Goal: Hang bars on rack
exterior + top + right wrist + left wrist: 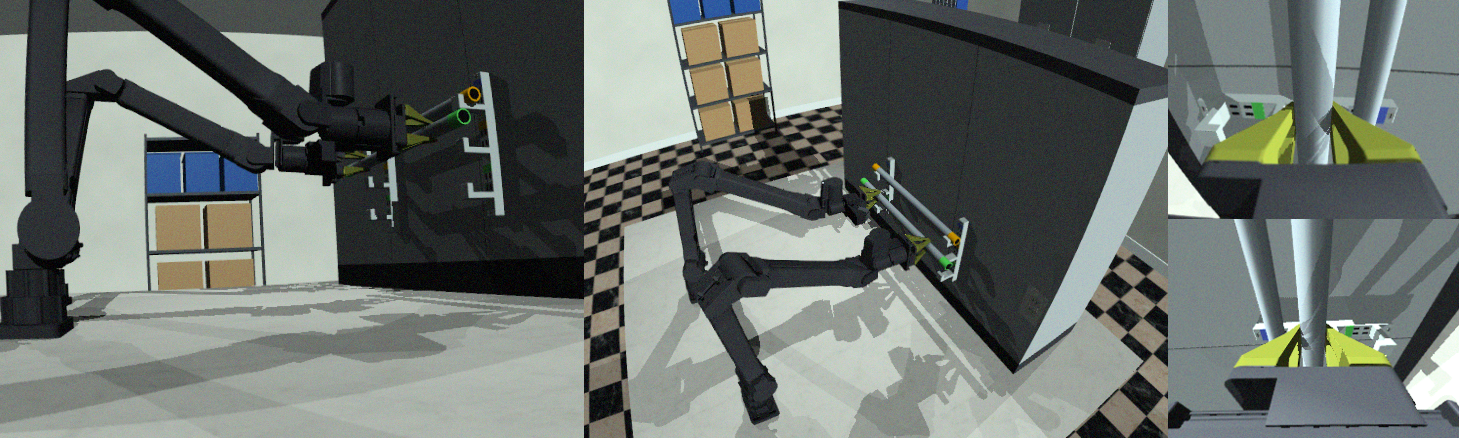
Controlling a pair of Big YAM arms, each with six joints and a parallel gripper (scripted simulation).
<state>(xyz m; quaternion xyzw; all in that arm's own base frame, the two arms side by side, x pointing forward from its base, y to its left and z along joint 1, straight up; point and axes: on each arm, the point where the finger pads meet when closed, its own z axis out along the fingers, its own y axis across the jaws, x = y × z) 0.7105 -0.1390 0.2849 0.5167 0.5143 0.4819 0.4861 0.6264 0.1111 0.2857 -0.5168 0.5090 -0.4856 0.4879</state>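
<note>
Right now the green-ended bar is 15 cm to the left of my right hand and 2 cm ahead of it. From my right hand the other things lie so: grey cabinet wall 27 cm ahead, 16 cm to the left, 16 cm above; orange-ended bar 15 cm to the left, 7 cm ahead, 5 cm above; wall outlet 37 cm to the right, 4 cm ahead, 1 cm above.
</note>
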